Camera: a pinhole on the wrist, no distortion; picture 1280 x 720 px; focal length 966.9 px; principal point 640.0 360.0 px. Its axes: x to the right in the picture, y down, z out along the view. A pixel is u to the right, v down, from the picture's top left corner.
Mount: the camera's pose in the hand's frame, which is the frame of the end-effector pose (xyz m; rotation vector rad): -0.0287 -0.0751 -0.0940 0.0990 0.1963 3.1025
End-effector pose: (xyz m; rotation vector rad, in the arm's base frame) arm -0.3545 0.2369 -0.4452 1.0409 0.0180 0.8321
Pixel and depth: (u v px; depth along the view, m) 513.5 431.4 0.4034
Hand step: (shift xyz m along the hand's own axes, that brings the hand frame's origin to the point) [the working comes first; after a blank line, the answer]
In the camera's frame: -0.0528 0.0298 0.4034

0.0495 -0.0561 0.3059
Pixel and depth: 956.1 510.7 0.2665
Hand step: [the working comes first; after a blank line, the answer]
In the camera's frame: 0.0871 0.0415 0.2665

-0.0993 -0.0799 0.1805
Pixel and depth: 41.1 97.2 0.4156
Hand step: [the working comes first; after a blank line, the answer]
In the camera's frame: -0.2574 -0.1130 0.4156

0.2584 0.0797 0.2873
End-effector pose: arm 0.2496 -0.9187 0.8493 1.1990 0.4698 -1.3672
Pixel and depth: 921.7 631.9 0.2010
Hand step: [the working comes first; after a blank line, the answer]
In the camera's frame: 0.0586 0.0565 0.2010

-0.0755 -0.1040 0.1158
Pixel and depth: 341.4 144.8 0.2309
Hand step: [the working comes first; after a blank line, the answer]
In the camera's frame: -0.0713 -0.0514 0.2309

0.0589 0.0022 0.1237
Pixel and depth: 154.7 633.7 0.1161
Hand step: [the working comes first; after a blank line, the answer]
In the camera's frame: -0.0583 0.0329 0.1161

0.0361 -0.0952 0.0215
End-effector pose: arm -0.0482 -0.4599 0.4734 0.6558 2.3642 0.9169
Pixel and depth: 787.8 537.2 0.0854
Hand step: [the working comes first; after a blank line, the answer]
In the camera's frame: 0.0131 0.0157 0.0854

-0.0366 -0.0795 -0.0067
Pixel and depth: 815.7 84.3 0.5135
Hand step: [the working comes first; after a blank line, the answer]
In the camera's frame: 0.0933 -0.1464 0.5135

-0.0842 0.1375 0.4015
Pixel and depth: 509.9 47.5 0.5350
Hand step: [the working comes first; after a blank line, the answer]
In the camera's frame: -0.0720 -0.1729 0.5350

0.0828 0.1606 0.4093
